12 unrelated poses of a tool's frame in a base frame.
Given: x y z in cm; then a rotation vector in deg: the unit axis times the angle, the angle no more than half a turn.
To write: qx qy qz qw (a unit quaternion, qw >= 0); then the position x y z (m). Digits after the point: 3 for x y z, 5 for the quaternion.
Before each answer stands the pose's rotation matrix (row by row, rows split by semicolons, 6 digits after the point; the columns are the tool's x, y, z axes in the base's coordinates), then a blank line. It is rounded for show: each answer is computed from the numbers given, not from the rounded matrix.
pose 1, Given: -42.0 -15.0 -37.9 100.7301 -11.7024 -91.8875
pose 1, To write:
0.207569 0.350391 -0.913313; -0.568125 -0.716870 -0.404144; -0.796335 0.602764 0.050266

0.68450 -0.07952 -0.62441 0.36775 -0.420 -0.150 -0.379
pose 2, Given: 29.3 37.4 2.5 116.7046 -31.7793 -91.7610
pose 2, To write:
0.230263 -0.017333 -0.972974; -0.588138 -0.799050 -0.124954; -0.775289 0.601015 -0.194185

0.74557 -0.20302 -0.58622 0.24343 0.293 0.374 0.025
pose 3, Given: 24.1 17.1 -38.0 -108.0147 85.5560 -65.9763
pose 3, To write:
0.055172 -0.550447 0.833045; -0.945598 -0.296717 -0.133434; 0.320627 -0.780363 -0.536872

-0.68716 0.54428 -0.41972 0.23536 0.241 0.171 -0.380
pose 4, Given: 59.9 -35.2 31.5 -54.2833 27.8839 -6.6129
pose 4, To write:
0.886433 -0.114744 0.448409; -0.303886 0.586466 0.750807; -0.349127 -0.801805 0.484994

-0.45138 0.23186 -0.05499 0.85993 0.599 -0.352 0.315
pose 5, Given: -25.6 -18.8 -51.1 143.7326 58.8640 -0.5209
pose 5, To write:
0.725839 0.670788 0.152322; 0.667987 -0.634514 -0.388825; -0.164169 0.383973 -0.908633

0.90402 0.37023 -0.00328 0.21371 -0.256 -0.188 -0.511
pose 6, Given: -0.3 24.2 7.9 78.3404 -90.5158 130.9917
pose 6, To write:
-0.609405 -0.482976 0.628776; -0.417338 -0.478892 -0.772328; 0.674132 -0.733073 0.090274

0.44137 -0.50996 0.73800 0.02224 -0.003 0.242 0.079
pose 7, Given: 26.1 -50.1 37.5 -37.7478 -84.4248 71.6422
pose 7, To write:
-0.302365 -0.207217 -0.930396; 0.884279 0.303413 -0.354953; 0.355847 -0.930055 0.091496

-0.27510 -0.61528 0.52212 0.52262 0.261 -0.501 0.375
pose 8, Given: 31.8 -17.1 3.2 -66.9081 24.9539 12.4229
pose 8, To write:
0.896617 -0.385585 0.217719; -0.058698 0.383846 0.921530; -0.438899 -0.839039 0.321530

-0.54572 0.20353 0.10132 0.80653 0.318 -0.171 0.032
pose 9, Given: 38.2 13.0 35.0 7.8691 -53.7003 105.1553
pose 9, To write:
-0.468112 -0.826649 -0.312286; 0.737650 -0.170959 -0.653181; 0.486563 -0.536120 0.689805

0.05710 -0.38966 0.76303 0.51253 0.382 0.130 0.350
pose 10, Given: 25.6 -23.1 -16.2 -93.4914 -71.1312 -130.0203
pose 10, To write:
-0.428203 0.494107 0.756638; 0.370705 -0.667548 0.645722; 0.824148 0.556989 0.102678

-0.53307 -0.40558 -0.74136 0.04161 0.256 -0.231 -0.162
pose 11, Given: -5.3 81.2 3.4 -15.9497 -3.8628 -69.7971
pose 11, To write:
0.347932 0.932446 0.097403; -0.916003 0.315977 0.247177; 0.199702 -0.175222 0.964062

-0.13028 -0.03155 -0.57012 0.81055 -0.053 0.812 0.034
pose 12, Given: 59.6 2.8 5.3 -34.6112 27.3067 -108.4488
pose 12, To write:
-0.327850 0.724574 0.606224; -0.925261 -0.375869 -0.051140; 0.190806 -0.577681 0.793648

-0.25218 0.19896 -0.79015 0.52200 0.596 0.028 0.053
